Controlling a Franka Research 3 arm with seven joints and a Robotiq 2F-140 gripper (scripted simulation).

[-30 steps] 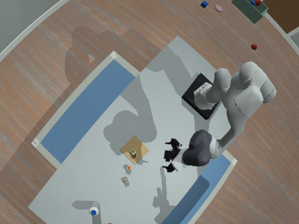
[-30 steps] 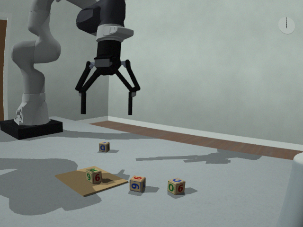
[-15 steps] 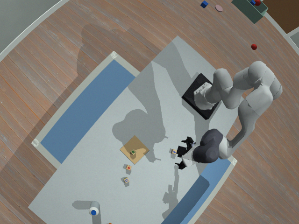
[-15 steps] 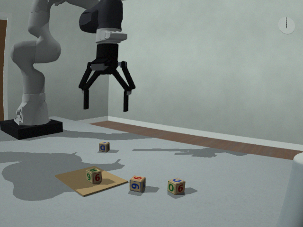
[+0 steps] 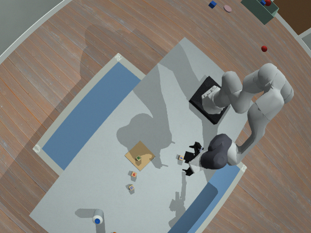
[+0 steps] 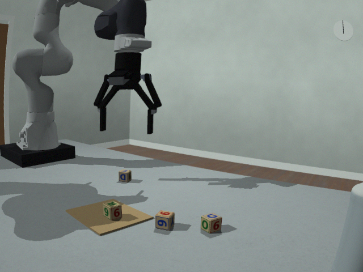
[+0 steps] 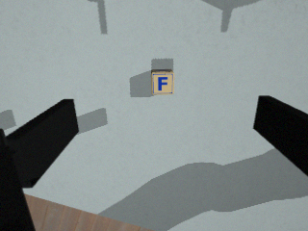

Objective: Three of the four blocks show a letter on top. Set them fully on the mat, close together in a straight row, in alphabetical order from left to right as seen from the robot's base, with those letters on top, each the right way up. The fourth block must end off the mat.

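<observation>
My hand is 14 cm above the block. From my hand the other things lie so: tan mat (22 cm to the right, 16 cm ahead, 15 cm below).
</observation>
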